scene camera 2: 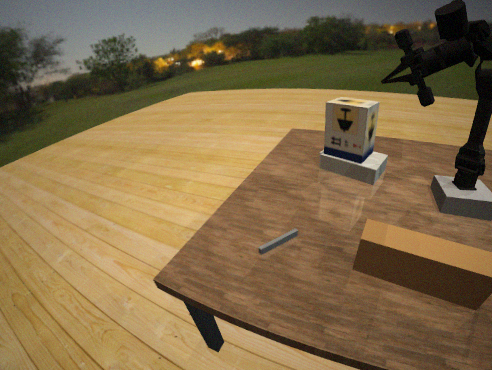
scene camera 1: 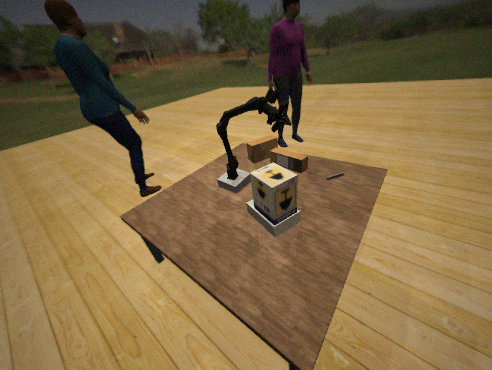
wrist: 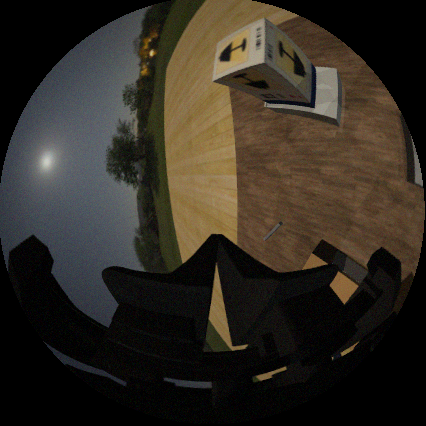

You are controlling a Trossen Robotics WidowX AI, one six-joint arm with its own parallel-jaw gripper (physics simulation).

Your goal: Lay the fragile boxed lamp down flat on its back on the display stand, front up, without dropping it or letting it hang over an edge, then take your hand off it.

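Pixels of known places: gripper, fingertip midpoint: (scene camera 2: 381, 82) (scene camera 1: 291, 124) (wrist: 215, 238); arm's base at its link origin: (scene camera 2: 463, 185) (scene camera 1: 232, 176).
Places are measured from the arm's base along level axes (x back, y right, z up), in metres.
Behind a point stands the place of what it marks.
Note:
The boxed lamp (scene camera 1: 274, 191) @[x -0.460, y 0.324, z 0.206 m] (scene camera 2: 351, 128) @[x -0.423, y 0.146, z 0.141 m] (wrist: 262, 62) @[x -0.375, y 0.121, z 0.229 m] is a white and yellow carton with black lamp symbols and a blue bottom band. It stands upright on the low white display stand (scene camera 1: 273, 225) @[x -0.454, y 0.334, z 0.004 m] (scene camera 2: 355, 169) @[x -0.394, y 0.112, z -0.020 m] (wrist: 328, 95) @[x -0.311, y 0.144, z 0.003 m] near the middle of the table. My gripper (scene camera 1: 277, 124) (scene camera 2: 388, 79) @[x -0.391, y -0.120, z 0.350 m] (wrist: 215, 238) @[x -0.391, y -0.120, z 0.350 m] is shut and empty. It hangs high in the air behind the box, well apart from it, above the brown blocks.
Two brown blocks (scene camera 1: 261, 147) @[x -0.044, y -0.401, z 0.056 m] (scene camera 1: 289, 158) @[x -0.311, y -0.321, z 0.027 m] lie behind the stand; one of them shows at the right edge in scene camera 2 (scene camera 2: 396, 253) @[x -0.357, y -0.388, z 0.032 m]. A small grey bar (scene camera 1: 335, 176) @[x -0.643, y -0.292, z -0.053 m] (scene camera 2: 277, 241) @[x -0.644, y -0.309, z -0.046 m] (wrist: 272, 230) @[x -0.631, y -0.290, z -0.045 m] lies on the wooden table (scene camera 1: 215, 235) @[x -0.163, y 0.457, z -0.065 m]. Two people (scene camera 1: 101, 95) (scene camera 1: 287, 62) stand on the deck beyond.

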